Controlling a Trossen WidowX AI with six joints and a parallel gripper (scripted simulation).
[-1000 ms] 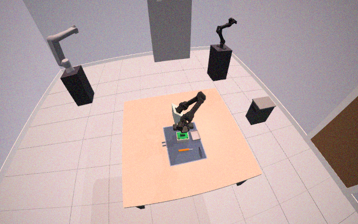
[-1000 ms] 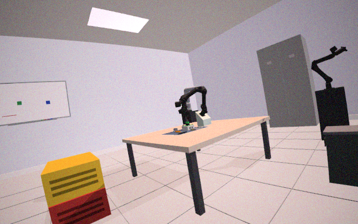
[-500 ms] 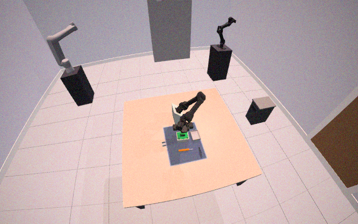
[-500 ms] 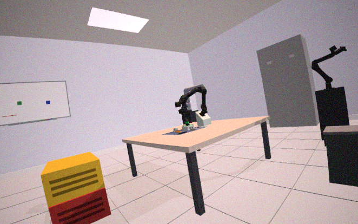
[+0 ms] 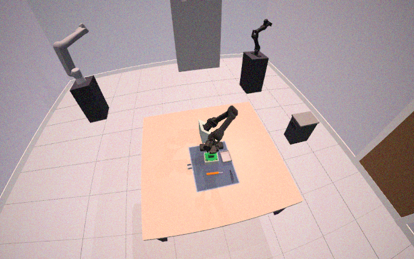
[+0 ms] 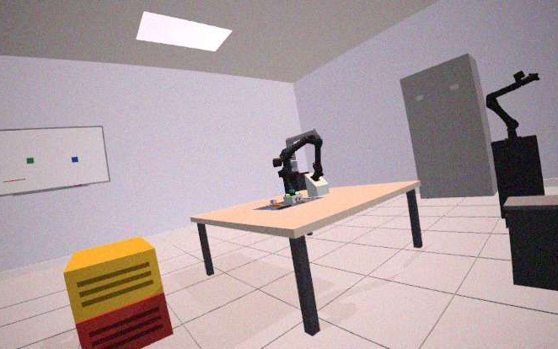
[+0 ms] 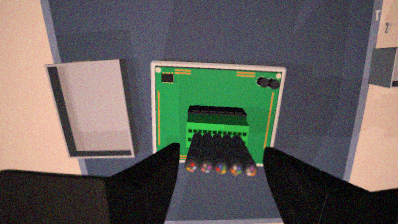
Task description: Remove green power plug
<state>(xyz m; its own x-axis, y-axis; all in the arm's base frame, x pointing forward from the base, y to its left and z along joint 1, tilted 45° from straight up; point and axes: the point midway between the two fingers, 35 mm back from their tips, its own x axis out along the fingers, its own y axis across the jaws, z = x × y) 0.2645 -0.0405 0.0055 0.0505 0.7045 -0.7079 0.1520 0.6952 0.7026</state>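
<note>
The green power plug is 4 cm below my gripper tip. The rest, counted from my gripper tip: blue mat 13 cm below, 5 cm ahead.
</note>
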